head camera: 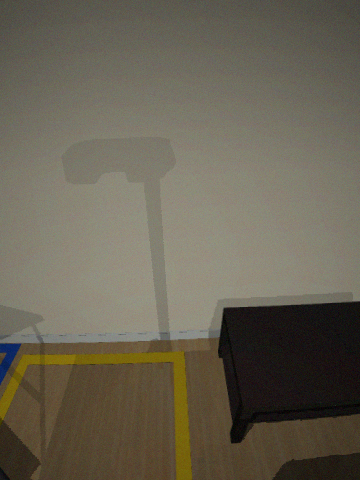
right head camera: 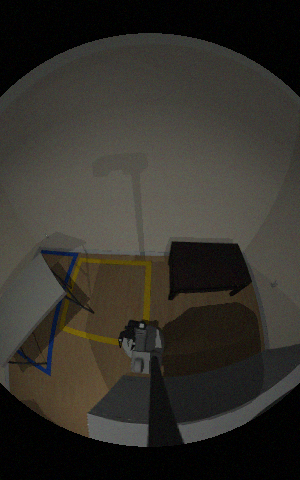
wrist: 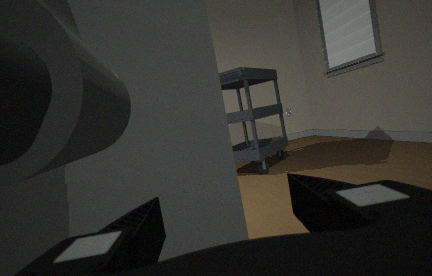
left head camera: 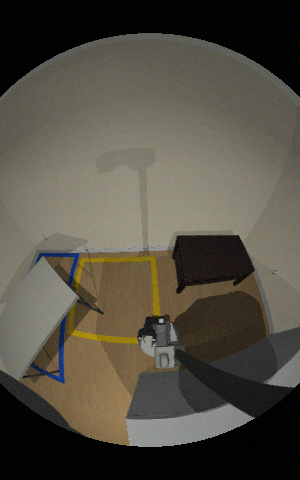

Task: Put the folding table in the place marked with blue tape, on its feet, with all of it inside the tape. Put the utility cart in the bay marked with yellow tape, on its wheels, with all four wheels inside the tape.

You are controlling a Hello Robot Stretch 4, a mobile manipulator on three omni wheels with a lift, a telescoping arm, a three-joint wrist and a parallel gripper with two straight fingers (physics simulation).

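Places are measured from the robot's base along level axes (x ahead, y left, z up), in centimetres.
Pixels of known places: gripper, fingertip midpoint: (right head camera: pixel 125 349) (wrist: pixel 226 204) (left head camera: pixel 145 346).
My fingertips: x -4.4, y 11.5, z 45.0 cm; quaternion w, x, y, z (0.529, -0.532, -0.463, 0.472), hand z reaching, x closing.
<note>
Behind a point stands the place of what it marks.
The folding table's pale top (left head camera: pixel 35 315) {x 4.7, y 95.0, z 71.0 cm} (right head camera: pixel 27 310) {x 1.4, y 92.1, z 71.0 cm} shows at the left of both side head views, over part of the blue tape (head camera: pixel 10 348) {x 110.8, y 125.3, z -2.6 cm} (left head camera: pixel 61 350) {x -35.2, y 117.5, z -2.7 cm} (right head camera: pixel 53 340) {x -29.4, y 116.7, z -3.1 cm}. A dark leg reaches over the yellow tape. Whether all its feet rest on the floor is unclear. The yellow tape (head camera: pixel 182 415) {x 67.6, y 0.3, z -2.7 cm} (left head camera: pixel 155 285) {x 64.4, y -0.2, z -2.6 cm} (right head camera: pixel 148 285) {x 71.0, y -0.7, z -2.6 cm} marks a bay beside it. The grey utility cart (wrist: pixel 265 111) {x -210.1, y 87.2, z 47.0 cm} stands upright on wheels in the wrist view, apart from my fingers; its left part is hidden. My gripper (wrist: pixel 226 204) {x -4.4, y 11.5, z 45.0 cm} is open and empty.
A dark brown low table (head camera: pixel 300 355) {x 74.8, y -58.2, z 42.3 cm} (left head camera: pixel 215 255) {x 77.0, y -65.7, z 42.3 cm} (right head camera: pixel 207 265) {x 75.1, y -62.3, z 42.3 cm} stands right of the yellow bay by the wall. A large grey block (left head camera: pixel 160 395) {x -43.3, y 2.0, z 58.4 cm} (right head camera: pixel 125 400) {x -43.4, y 5.9, z 61.1 cm} lies across the lower right, close to my arm. A grey surface (wrist: pixel 150 100) {x -43.4, y 5.9, z 56.0 cm} fills much of the wrist view's left half.
</note>
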